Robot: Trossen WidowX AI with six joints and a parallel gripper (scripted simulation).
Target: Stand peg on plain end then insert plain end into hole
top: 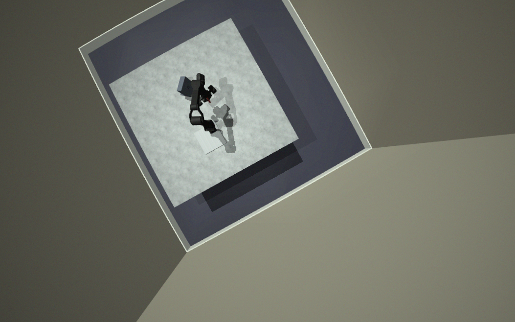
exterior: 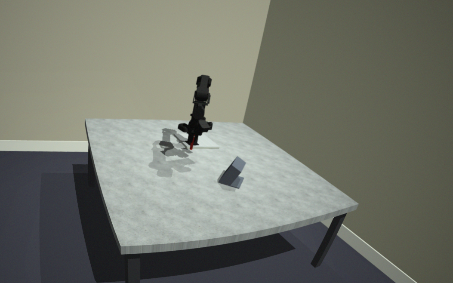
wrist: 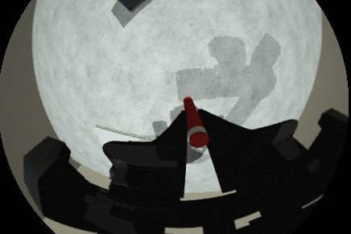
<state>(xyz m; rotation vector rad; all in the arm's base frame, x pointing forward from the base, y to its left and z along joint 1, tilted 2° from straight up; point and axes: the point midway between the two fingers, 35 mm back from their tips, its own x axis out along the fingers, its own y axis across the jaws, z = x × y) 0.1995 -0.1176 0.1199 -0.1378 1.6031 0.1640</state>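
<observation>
Right now my gripper tip is 240 mm short of the grey sloped panel, 110 mm to the right of it and 60 mm above it. Round my gripper tip: red peg 20 mm above.
</observation>
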